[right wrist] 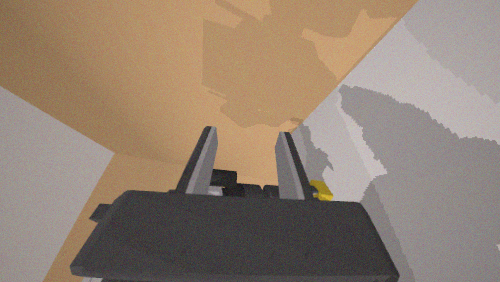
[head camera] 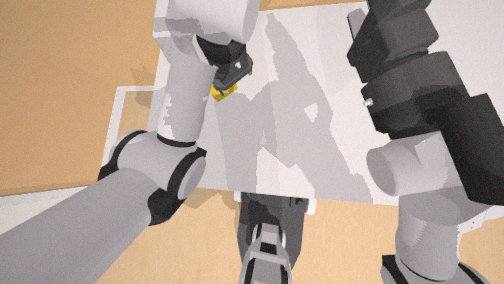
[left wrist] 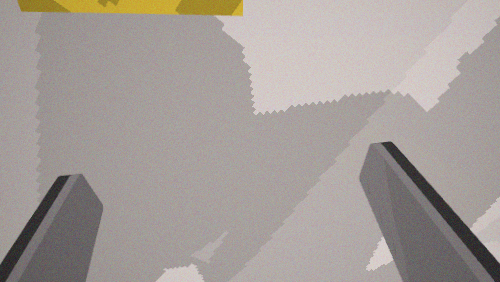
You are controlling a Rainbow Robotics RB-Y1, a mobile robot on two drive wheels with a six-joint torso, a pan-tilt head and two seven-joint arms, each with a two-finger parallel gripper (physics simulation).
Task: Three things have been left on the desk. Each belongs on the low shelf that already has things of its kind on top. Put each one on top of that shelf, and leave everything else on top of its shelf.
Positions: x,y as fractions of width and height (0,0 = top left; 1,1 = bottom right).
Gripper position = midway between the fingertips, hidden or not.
In view: my left gripper (head camera: 0.47,0.29), my right gripper (right wrist: 0.49,0.49) and a white desk (head camera: 0.59,0.45).
My left gripper shows as well in the left wrist view (left wrist: 0.47,0.62). The white desk is seen too in the right wrist view (right wrist: 0.81,0.48) and in the left wrist view (left wrist: 0.42,0.50).
